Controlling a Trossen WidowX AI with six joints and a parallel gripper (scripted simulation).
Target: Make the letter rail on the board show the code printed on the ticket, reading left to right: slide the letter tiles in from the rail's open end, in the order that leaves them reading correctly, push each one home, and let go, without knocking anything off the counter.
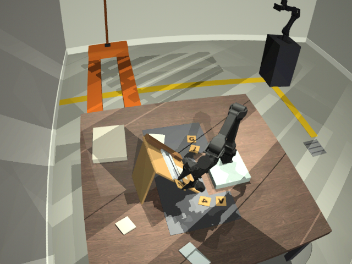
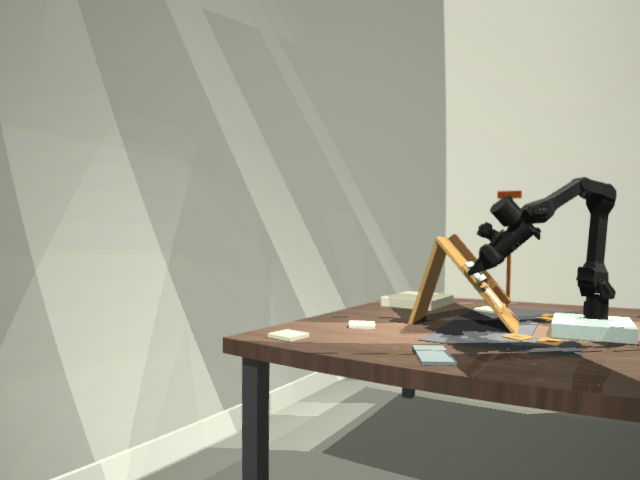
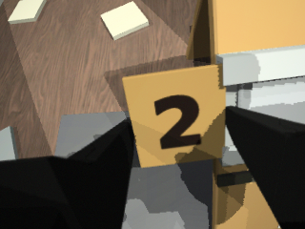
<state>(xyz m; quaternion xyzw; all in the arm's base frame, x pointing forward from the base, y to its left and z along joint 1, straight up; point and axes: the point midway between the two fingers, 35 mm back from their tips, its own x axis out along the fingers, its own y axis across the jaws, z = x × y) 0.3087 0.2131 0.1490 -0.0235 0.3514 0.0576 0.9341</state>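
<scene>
My gripper tip is 130 mm to the left of the white ticket, 80 mm above it and 40 mm past it. From my gripper tip the other things lie so: white card: 470 mm to the right, 160 mm below, 40 mm ahead; then grey-blue pad: 330 mm to the left, 160 mm below, 10 mm behind; then grey mat: 190 mm to the right, 170 mm below, 130 mm behind.
</scene>
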